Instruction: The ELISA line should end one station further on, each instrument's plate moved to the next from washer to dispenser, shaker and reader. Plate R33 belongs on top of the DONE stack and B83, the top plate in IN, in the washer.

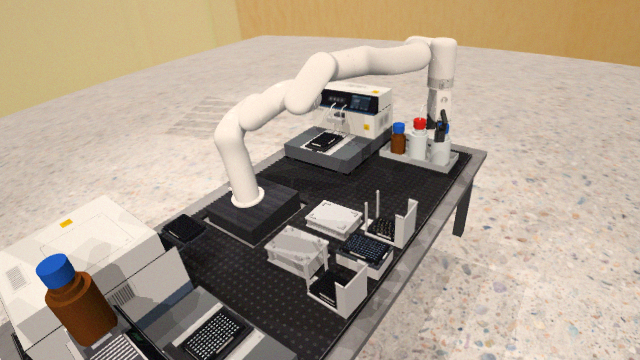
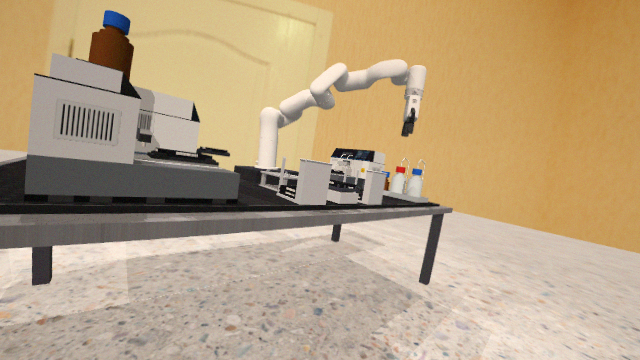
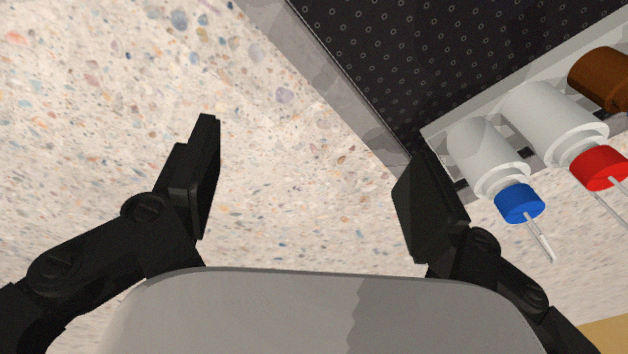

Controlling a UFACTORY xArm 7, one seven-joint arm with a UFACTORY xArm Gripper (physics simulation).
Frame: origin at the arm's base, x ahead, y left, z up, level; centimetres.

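Seen in the pictures: gripper, fingertip midpoint: (image 1: pixel 434 135) (image 2: pixel 406 135) (image 3: pixel 317 158); arm's base at its link origin: (image 1: pixel 248 197) (image 2: pixel 266 168).
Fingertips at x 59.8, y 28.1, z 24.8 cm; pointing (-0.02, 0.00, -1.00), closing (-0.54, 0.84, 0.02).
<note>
Pixels of each thing's top centre, then the offset from my fingertips to it. "*": a spot on its surface instead.
- third dark plate at its top centre: (image 1: pixel 183 226) dx -60.5, dy -56.5, dz -18.6 cm
- white box instrument at its top centre: (image 1: pixel 70 245) (image 2: pixel 133 93) dx -62.4, dy -87.1, dz -3.6 cm
- blue-black plate at its top centre: (image 1: pixel 364 245) (image 2: pixel 336 181) dx -8.8, dy -32.1, dz -23.7 cm
- low white block at a spot on its surface: (image 1: pixel 380 267) * dx -1.7, dy -36.2, dz -25.6 cm
- large brown bottle at a spot on its surface: (image 1: pixel 80 305) (image 2: pixel 112 41) * dx -31.6, dy -95.2, dz +2.8 cm
My gripper (image 1: pixel 436 128) (image 2: pixel 408 131) (image 3: pixel 317 158) is open and empty, fingers down, high above the bottle tray end of the table. One dark plate (image 1: pixel 324 141) lies on the carriage of the machine with a screen (image 1: pixel 350 102) at the back. Another plate (image 1: pixel 217 332) lies on the front machine's carriage. A third dark plate (image 1: pixel 184 227) is on the tray beside the white box instrument (image 1: pixel 85 240). A blue-black plate (image 1: pixel 367 247) sits on a low white block (image 1: pixel 380 267). Dark plates (image 1: pixel 382 227) (image 1: pixel 327 289) stand in two white-walled racks (image 1: pixel 409 222) (image 1: pixel 354 292). Plate and stack labels are unreadable.
A tray (image 1: pixel 425 162) holds a brown bottle (image 1: pixel 398 141) and white bottles (image 1: pixel 418 142) (image 3: pixel 485 150) with tubes. Two low white stands (image 1: pixel 333 217) (image 1: pixel 296 250) are beside the racks. A large brown bottle (image 1: pixel 80 305) (image 2: pixel 111 47) stands on the front machine. The rack posts stick up.
</note>
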